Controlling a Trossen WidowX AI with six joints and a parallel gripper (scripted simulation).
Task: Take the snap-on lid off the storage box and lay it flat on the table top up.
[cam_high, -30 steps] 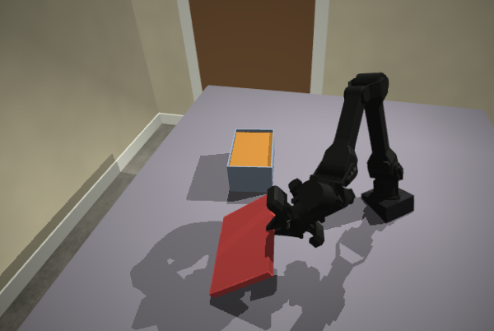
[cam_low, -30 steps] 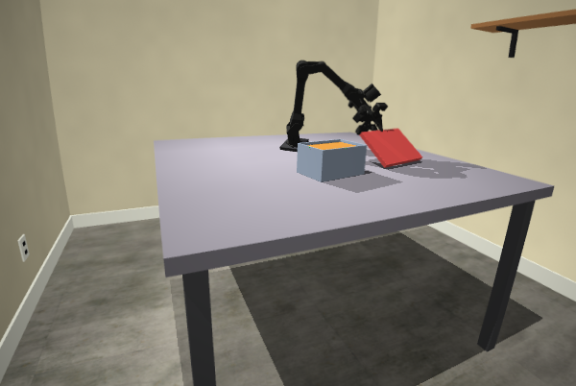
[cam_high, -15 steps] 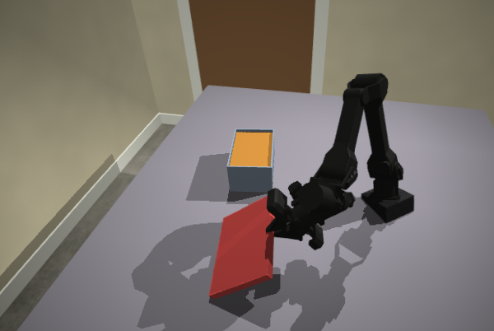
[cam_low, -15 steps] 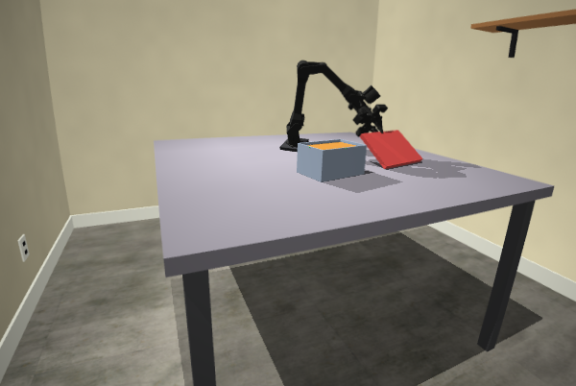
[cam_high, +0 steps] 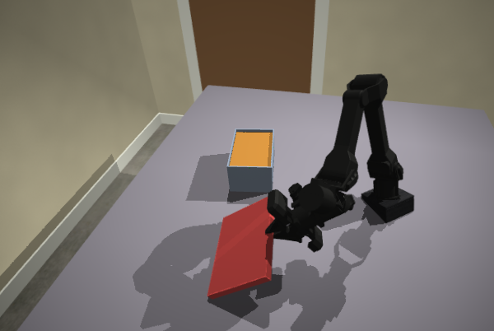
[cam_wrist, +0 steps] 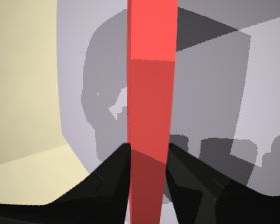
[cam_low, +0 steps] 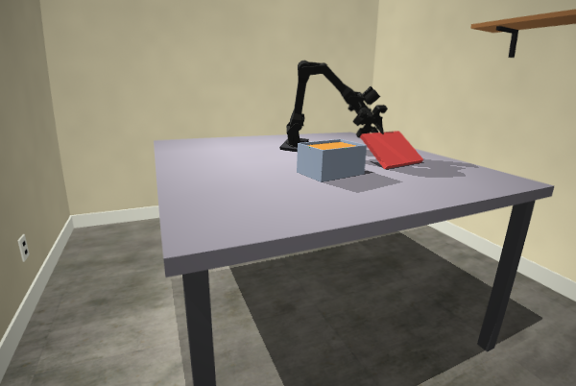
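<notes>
Now: the lid 90 mm ahead of my hand, 70 mm below it and 10 mm to the left of it. From my hand the other things lie so: storage box (350 mm to the right, 120 mm ahead, 80 mm below).
</notes>
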